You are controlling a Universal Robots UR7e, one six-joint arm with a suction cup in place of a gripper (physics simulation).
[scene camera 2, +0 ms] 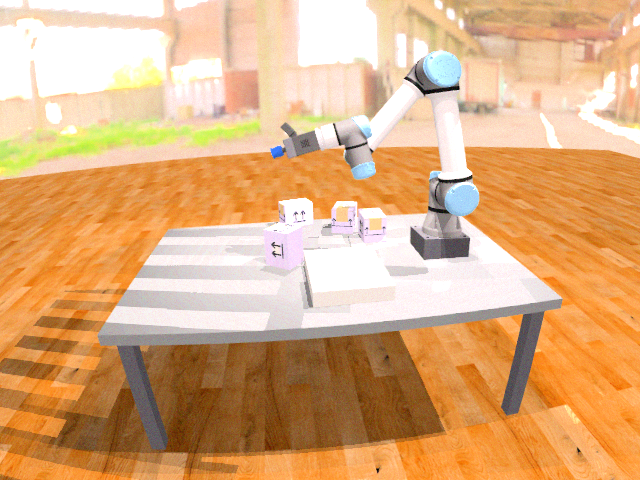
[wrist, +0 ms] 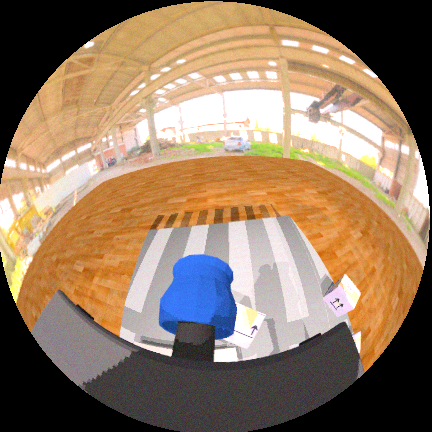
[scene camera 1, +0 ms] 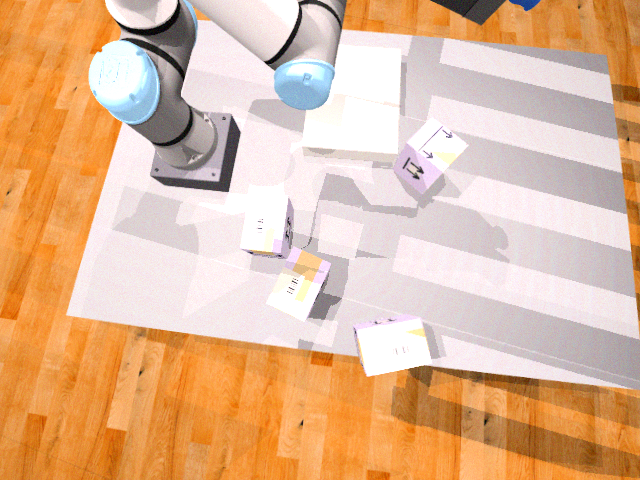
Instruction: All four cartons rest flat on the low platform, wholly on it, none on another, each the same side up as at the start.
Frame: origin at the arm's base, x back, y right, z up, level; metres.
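Where they show: hand, tool point: (scene camera 2: 272, 153) (wrist: 202, 277); arm's base, link origin: (scene camera 2: 441, 231) (scene camera 1: 188, 141).
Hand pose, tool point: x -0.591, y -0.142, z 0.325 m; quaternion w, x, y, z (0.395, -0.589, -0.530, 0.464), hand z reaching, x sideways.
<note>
Each offset is from my tool point to the top centre of the thing. Level surfaces: height alone.
The low white platform @[dx +0.222, dy -0.095, dz -0.349 m] (scene camera 1: 356, 124) (scene camera 2: 351, 273) lies on the table, with no carton on it. One white and lilac carton @[dx +0.013, dy +0.054, dz -0.267 m] (scene camera 1: 431, 155) (scene camera 2: 283, 246) (wrist: 248, 327) stands on the table close beside the platform. A second carton @[dx +0.019, dy +0.490, dz -0.296 m] (scene camera 1: 393, 345) (scene camera 2: 295, 211) (wrist: 342, 298) stands by the table's long edge. A third carton @[dx +0.233, dy +0.414, dz -0.296 m] (scene camera 1: 299, 284) (scene camera 2: 343, 217) and a fourth carton @[dx +0.340, dy +0.303, dz -0.296 m] (scene camera 1: 266, 222) (scene camera 2: 372, 225) stand close together, nearer the arm's base. My blue suction cup (scene camera 1: 526, 4) (scene camera 2: 277, 151) (wrist: 197, 295) is high in the air, off, and holds nothing.
The arm's dark base block (scene camera 1: 227, 155) (scene camera 2: 439, 245) is fixed on the grey table @[dz -0.397 m] (scene camera 1: 516, 232) (scene camera 2: 206, 289) (wrist: 170, 260). The arm reaches out over the platform, and its blue-capped joint (scene camera 1: 305, 85) hides part of it in scene camera 1. Striped shadows cross the table.
</note>
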